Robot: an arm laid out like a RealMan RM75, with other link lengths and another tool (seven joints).
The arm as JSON. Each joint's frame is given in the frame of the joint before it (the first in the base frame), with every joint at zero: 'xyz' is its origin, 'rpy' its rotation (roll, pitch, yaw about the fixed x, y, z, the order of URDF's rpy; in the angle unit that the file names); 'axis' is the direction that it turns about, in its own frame. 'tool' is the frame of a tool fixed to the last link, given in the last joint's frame.
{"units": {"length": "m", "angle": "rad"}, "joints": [
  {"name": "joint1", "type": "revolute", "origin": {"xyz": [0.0, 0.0, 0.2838], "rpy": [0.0, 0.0, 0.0]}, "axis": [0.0, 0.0, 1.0]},
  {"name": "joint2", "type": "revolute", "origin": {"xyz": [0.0, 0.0, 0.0], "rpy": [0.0, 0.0, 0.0]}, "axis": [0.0, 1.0, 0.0]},
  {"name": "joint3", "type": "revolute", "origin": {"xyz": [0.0, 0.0, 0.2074], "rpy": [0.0, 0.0, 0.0]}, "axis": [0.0, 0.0, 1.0]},
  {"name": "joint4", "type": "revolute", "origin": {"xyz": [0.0, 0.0, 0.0], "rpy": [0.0, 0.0, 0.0]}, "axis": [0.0, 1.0, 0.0]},
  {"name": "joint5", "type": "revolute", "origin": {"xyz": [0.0, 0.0, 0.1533], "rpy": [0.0, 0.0, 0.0]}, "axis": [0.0, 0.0, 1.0]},
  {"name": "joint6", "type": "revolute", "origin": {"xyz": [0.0, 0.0, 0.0], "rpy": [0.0, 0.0, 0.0]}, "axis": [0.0, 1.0, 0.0]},
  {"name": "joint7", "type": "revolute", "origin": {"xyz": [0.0, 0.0, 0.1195], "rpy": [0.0, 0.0, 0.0]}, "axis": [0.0, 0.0, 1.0]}
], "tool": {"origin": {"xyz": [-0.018, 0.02, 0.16], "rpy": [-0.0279, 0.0, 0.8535]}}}
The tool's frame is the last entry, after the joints.
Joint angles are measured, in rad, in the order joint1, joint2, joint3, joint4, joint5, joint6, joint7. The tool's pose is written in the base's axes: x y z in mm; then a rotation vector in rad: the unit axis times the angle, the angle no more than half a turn. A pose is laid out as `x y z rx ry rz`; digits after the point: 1 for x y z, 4 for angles.
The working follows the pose.
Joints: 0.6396 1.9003 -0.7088 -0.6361 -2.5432 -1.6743 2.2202
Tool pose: 235.7 261.5 -38.2 -1.6031 2.6117 -0.0202
Where each joint sits with the arm in this pose, in the base's axes (m; each line is computed from the numbers above, not from the rounded line before):
joint1: 0.0000 0.0000 0.2838
joint2: 0.0000 0.0000 0.2838
joint3: 0.1575 0.1171 0.2167
joint4: 0.1575 0.1171 0.2167
joint5: 0.2336 0.2477 0.2422
joint6: 0.2336 0.2477 0.2422
joint7: 0.2453 0.2496 0.1233
the tool: 0.2357 0.2615 -0.0382

